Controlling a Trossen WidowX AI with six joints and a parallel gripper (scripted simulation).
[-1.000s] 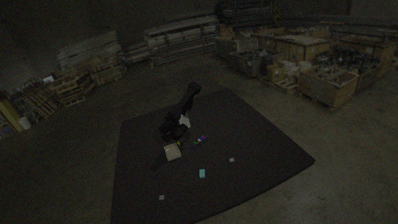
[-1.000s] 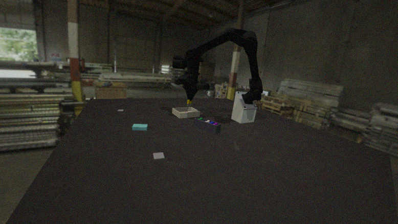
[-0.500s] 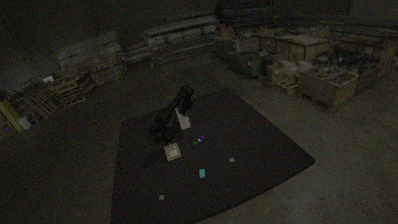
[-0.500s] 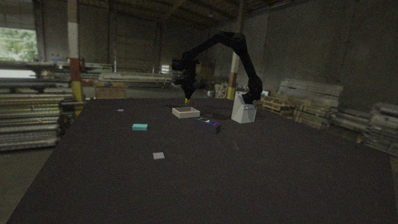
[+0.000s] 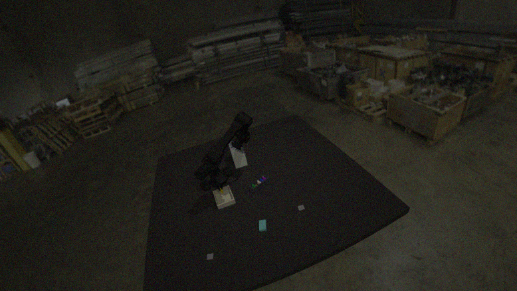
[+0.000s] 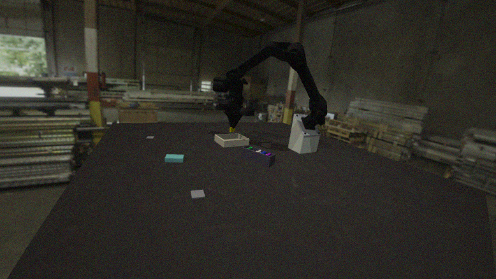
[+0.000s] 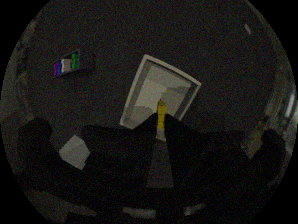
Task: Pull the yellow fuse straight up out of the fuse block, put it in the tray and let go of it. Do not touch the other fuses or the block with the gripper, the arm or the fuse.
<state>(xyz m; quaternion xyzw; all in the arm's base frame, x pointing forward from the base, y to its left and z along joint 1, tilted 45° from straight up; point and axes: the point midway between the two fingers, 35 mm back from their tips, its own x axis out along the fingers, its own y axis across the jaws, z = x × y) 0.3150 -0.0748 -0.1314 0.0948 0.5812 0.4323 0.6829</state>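
Right now my gripper tip is 1 cm above the yellow fuse. Also, from my gripper tip: teal block: 26 cm ahead, 16 cm to the left, 6 cm below; shallow white tray: 7 cm below.
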